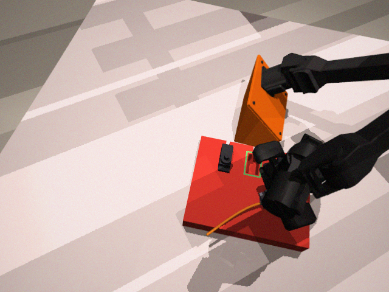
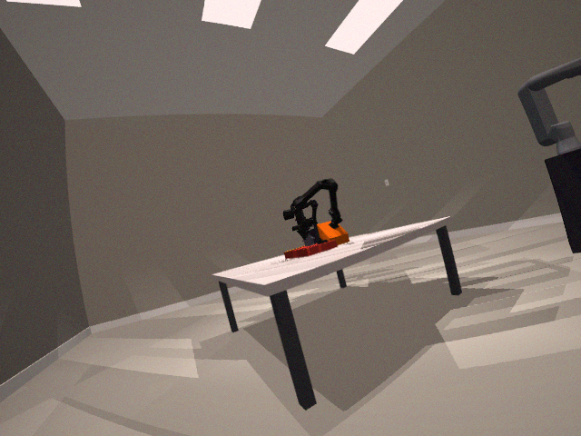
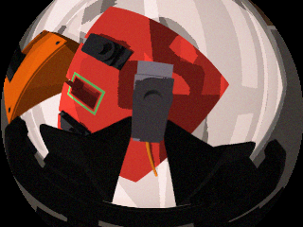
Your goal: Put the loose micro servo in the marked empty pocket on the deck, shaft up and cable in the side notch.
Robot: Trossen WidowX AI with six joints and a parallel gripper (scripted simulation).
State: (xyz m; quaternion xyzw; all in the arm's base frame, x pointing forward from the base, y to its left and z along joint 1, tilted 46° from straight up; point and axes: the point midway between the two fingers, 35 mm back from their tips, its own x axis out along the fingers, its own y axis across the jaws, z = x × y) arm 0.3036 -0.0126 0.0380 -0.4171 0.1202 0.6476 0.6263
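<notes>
The red deck lies 8 cm below my gripper tip and 4 cm to the right of it.
</notes>
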